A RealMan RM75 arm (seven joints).
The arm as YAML. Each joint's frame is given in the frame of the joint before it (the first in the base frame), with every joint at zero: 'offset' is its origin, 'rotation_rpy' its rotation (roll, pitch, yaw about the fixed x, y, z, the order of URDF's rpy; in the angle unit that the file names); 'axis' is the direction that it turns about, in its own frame. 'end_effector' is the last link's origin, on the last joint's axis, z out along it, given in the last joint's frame.
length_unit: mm
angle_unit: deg
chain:
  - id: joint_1
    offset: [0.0, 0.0, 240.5]
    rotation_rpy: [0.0, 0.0, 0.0]
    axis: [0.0, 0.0, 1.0]
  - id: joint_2
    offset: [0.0, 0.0, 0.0]
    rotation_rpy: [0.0, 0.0, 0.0]
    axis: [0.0, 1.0, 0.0]
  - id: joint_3
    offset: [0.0, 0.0, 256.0]
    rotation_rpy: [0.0, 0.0, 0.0]
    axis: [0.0, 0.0, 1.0]
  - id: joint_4
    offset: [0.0, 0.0, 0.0]
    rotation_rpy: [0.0, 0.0, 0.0]
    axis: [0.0, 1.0, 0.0]
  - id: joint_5
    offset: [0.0, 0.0, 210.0]
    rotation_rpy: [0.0, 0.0, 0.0]
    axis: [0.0, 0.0, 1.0]
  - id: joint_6
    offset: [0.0, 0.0, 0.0]
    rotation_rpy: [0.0, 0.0, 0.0]
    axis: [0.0, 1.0, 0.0]
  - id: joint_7
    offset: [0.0, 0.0, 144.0]
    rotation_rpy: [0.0, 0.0, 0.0]
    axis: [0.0, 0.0, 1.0]
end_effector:
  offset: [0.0, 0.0, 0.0]
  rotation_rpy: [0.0, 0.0, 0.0]
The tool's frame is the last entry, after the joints.
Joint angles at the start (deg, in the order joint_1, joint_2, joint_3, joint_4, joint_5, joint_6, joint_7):
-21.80, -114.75, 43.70, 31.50, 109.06, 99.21, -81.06
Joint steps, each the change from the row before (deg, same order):
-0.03, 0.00, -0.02, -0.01, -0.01, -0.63, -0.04
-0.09, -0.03, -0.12, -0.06, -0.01, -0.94, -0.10
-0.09, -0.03, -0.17, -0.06, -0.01, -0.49, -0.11
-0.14, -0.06, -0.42, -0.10, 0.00, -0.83, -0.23
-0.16, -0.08, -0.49, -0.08, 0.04, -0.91, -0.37
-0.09, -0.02, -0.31, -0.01, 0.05, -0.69, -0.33
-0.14, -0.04, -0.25, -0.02, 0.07, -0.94, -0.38
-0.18, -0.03, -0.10, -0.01, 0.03, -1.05, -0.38
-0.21, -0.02, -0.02, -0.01, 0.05, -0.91, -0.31
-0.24, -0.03, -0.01, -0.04, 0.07, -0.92, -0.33
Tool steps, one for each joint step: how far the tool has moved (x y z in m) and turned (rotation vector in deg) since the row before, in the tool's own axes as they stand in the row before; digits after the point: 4 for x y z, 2 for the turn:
0.0000, -0.0016, 0.0001, 0.62, -0.07, -0.02
0.0001, -0.0025, 0.0004, 0.92, -0.02, -0.10
0.0004, -0.0014, 0.0003, 0.50, 0.09, -0.11
0.0007, -0.0025, 0.0003, 0.93, 0.25, -0.26
0.0008, -0.0027, 0.0004, 1.02, 0.26, -0.39
0.0005, -0.0021, -0.0001, 0.80, 0.11, -0.31
0.0005, -0.0026, 0.0004, 0.96, 0.03, -0.33
0.0007, -0.0028, 0.0007, 0.97, -0.06, -0.27
0.0008, -0.0024, 0.0009, 0.77, -0.13, -0.16
0.0008, -0.0023, 0.0012, 0.74, -0.14, -0.19

